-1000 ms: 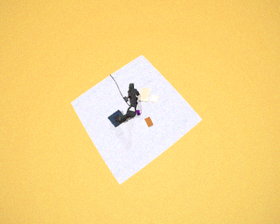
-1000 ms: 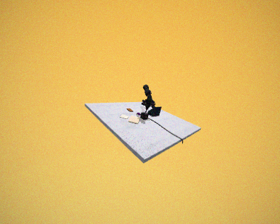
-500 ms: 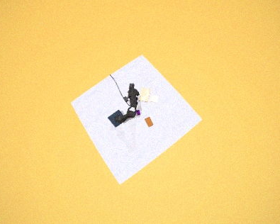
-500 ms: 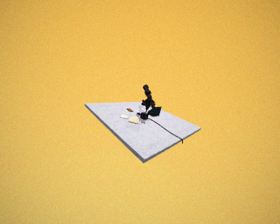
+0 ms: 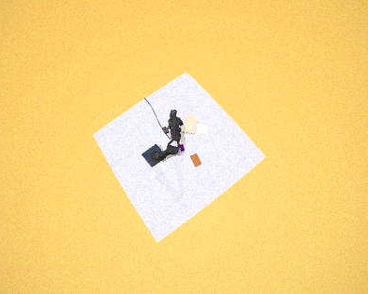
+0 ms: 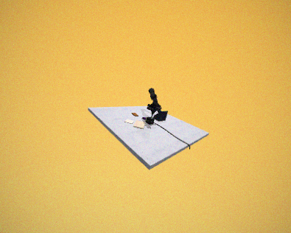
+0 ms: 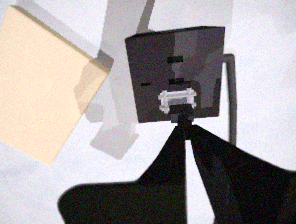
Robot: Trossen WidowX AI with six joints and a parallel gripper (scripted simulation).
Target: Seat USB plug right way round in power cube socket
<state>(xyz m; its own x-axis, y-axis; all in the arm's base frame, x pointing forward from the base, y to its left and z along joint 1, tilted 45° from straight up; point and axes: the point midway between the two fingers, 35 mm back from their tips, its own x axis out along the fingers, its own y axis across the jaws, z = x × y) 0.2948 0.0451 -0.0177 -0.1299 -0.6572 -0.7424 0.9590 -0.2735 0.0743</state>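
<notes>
Right now my gripper tip is 20 mm above the USB plug. The rest, counted from my gripper tip: cream card: 180 mm ahead, 40 mm to the right, 120 mm below; orange block: 40 mm behind, 340 mm to the right, 120 mm below; purple block: 50 mm behind, 150 mm to the right, 120 mm below.
</notes>
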